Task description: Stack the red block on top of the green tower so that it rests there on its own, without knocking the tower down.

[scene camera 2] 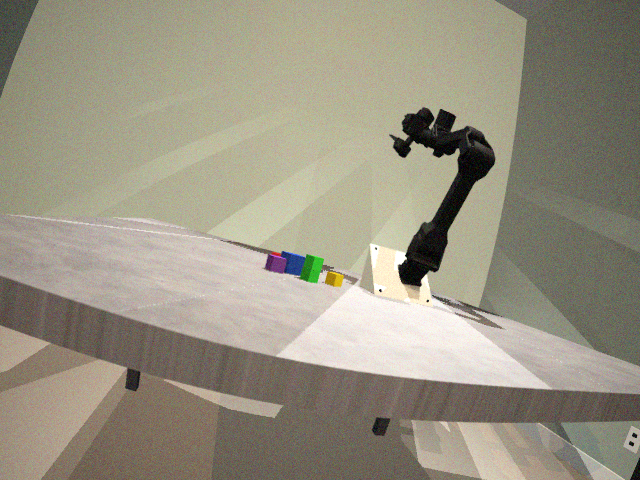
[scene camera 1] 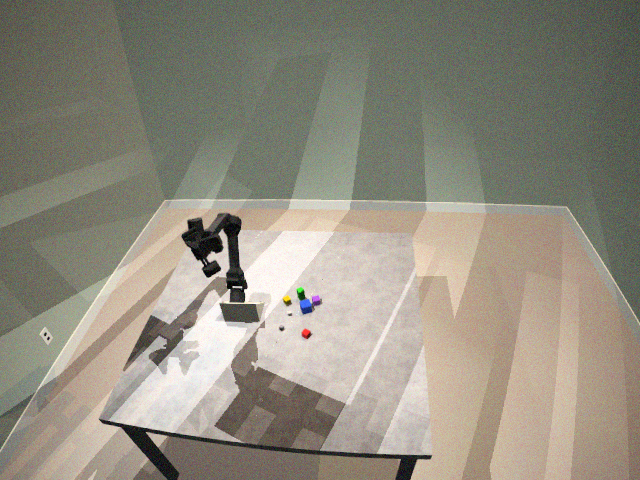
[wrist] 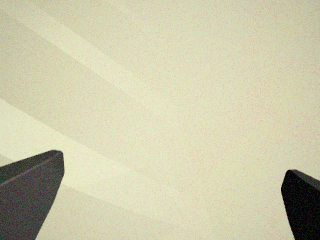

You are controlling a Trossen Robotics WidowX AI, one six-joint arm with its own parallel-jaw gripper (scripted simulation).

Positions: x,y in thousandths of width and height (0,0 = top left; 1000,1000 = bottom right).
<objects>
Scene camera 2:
gripper: 621,261
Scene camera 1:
gripper: 318,541
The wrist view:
gripper: 552,727
</objects>
